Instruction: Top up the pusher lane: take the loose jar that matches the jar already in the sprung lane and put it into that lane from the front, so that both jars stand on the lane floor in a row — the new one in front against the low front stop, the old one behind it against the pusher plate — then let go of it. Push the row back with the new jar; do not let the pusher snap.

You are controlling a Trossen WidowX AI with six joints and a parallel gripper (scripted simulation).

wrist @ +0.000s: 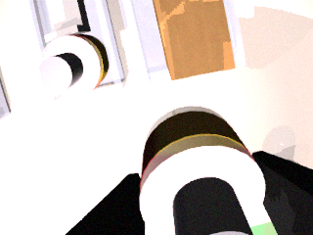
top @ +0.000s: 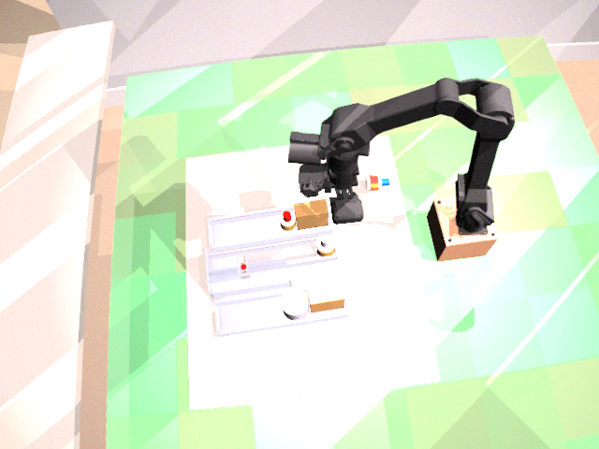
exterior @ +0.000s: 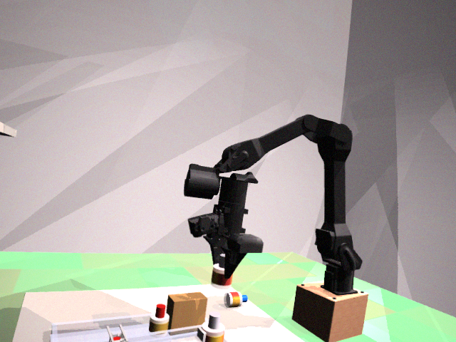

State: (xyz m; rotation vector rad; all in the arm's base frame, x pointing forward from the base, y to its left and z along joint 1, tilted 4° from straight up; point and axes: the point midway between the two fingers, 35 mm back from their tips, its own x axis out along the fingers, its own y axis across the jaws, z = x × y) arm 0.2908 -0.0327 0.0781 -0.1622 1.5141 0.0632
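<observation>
The sprung lane lies 180 mm ahead of my gripper tip, 120 mm to the left of it and 100 mm below it. Round my gripper tip: small jar (110 mm to the right, 100 mm below, 100 mm behind).
</observation>
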